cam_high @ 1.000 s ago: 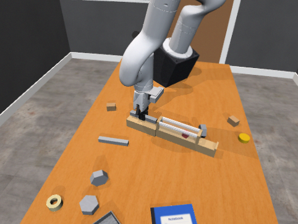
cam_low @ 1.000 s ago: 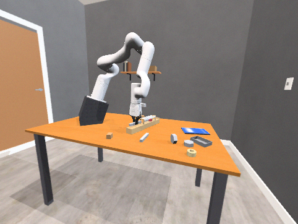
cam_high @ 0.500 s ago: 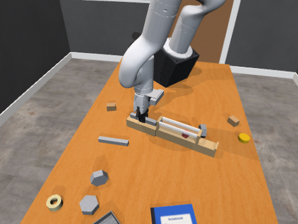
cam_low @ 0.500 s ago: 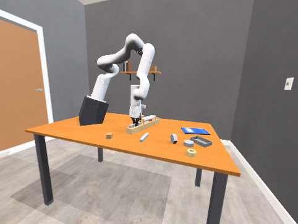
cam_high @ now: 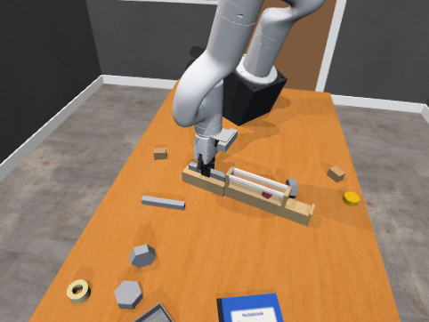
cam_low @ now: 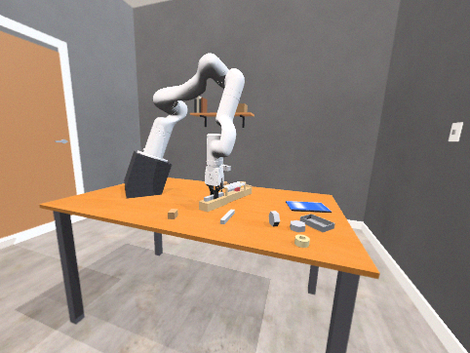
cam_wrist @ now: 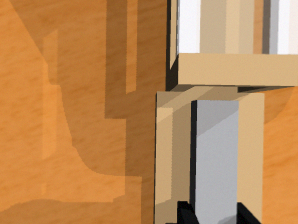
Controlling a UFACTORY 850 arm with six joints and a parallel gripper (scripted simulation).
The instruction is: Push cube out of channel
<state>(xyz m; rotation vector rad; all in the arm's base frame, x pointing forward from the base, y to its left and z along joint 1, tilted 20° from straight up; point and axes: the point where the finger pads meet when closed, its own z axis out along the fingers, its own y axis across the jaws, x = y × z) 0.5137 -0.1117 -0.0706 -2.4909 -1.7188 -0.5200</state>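
The grey rod lies 12 cm to the right of my hand, 12 cm ahead of it and 6 cm below it. Round my hand: tan cube: 20 cm to the right, 12 cm behind, 5 cm below; red cube: 20 cm to the left, 7 cm ahead, 1 cm below; yellow disc: 48 cm to the left, 6 cm below, 1 cm ahead.
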